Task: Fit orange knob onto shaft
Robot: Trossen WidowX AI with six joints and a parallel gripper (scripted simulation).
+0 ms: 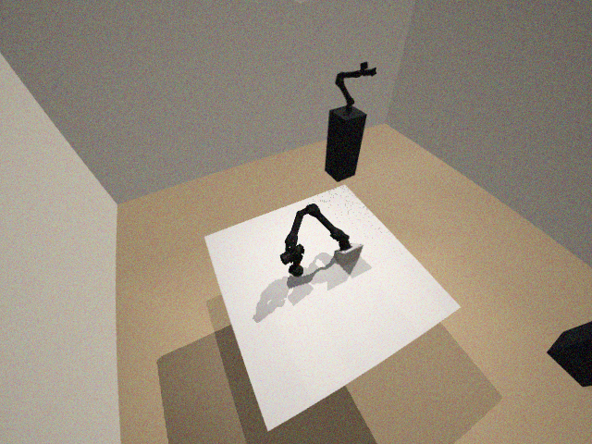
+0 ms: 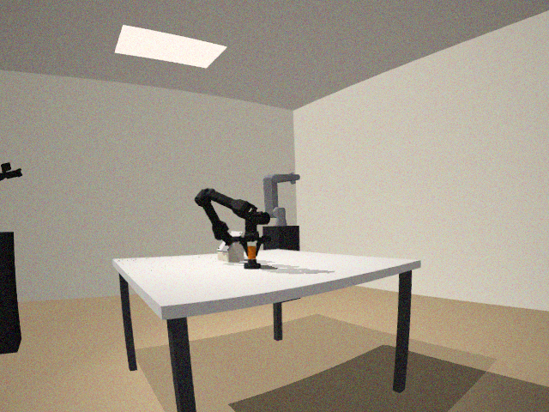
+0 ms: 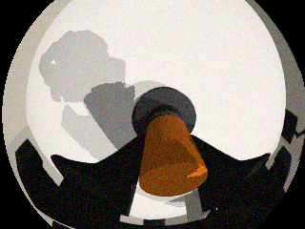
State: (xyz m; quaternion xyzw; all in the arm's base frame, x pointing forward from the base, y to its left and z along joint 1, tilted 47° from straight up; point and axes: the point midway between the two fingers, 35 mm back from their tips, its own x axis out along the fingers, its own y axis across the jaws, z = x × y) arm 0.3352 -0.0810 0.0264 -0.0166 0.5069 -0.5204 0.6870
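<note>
My gripper tip is 3 cm below the orange knob. Round my gripper tip: dark round pedestal (3 cm below).
</note>
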